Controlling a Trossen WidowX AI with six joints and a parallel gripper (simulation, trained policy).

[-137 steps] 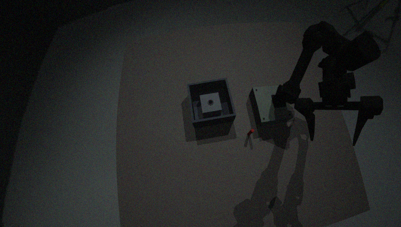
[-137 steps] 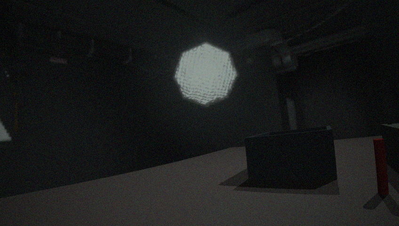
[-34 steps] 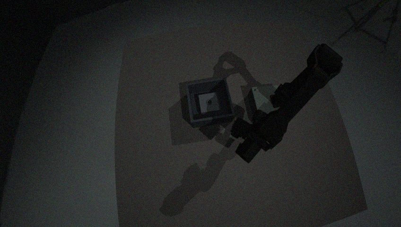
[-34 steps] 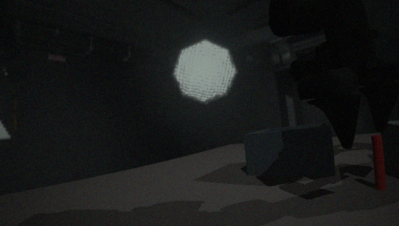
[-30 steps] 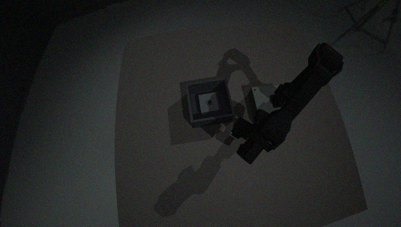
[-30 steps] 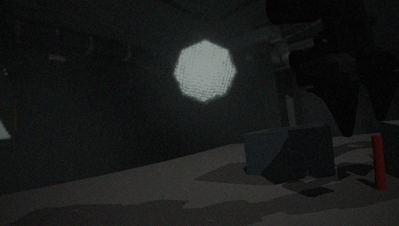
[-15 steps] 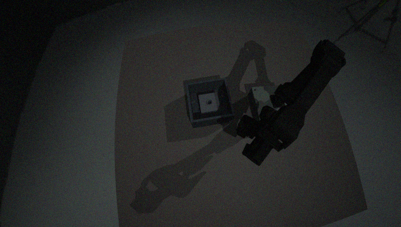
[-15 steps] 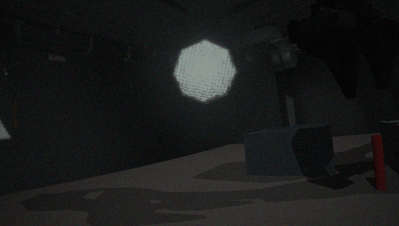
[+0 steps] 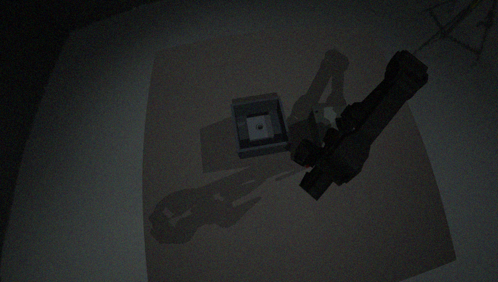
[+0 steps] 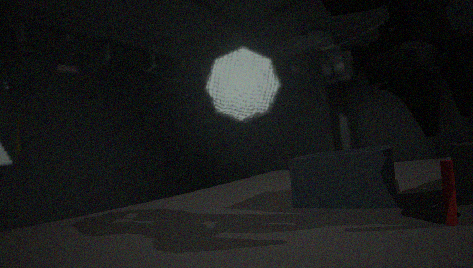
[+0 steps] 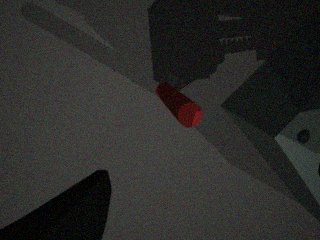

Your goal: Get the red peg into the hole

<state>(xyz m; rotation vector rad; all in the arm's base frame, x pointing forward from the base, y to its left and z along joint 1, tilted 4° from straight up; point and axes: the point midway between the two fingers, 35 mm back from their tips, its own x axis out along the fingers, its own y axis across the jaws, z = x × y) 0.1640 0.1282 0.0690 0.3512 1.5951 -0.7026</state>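
Right now my gripper tip is 1 cm short of the red peg, 1 cm to the left of it and 8 cm above it. The rest, counted from my gripper tip: dark box (17 cm ahead, 18 cm to the right, 10 cm below); then pale plate (17 cm ahead, 18 cm to the right, 8 cm below).
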